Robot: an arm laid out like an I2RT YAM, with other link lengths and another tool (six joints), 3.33 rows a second.
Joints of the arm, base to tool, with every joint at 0 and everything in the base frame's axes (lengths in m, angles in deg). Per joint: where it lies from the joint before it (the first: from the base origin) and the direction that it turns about. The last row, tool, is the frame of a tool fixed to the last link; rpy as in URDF.
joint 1: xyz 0 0 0.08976 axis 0 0 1
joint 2: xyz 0.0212 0.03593 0.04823 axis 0 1 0
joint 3: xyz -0.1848 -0.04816 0 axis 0 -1 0
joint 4: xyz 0.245 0.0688 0.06 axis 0 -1 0
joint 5: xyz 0.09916 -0.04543 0.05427 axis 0 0 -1
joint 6: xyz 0.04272 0 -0.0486 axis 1 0 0
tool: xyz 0.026 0.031 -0.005 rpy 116 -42 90
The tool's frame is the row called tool.
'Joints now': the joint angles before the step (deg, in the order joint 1, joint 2, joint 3, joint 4, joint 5, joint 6). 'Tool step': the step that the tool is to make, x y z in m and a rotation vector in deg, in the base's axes. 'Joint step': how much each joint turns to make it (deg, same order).
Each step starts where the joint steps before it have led.
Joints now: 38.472 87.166 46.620 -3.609 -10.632 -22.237
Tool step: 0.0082 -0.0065 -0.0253 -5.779 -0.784 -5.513
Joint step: -0.343 4.571 0.194 1.430 7.204 0.186
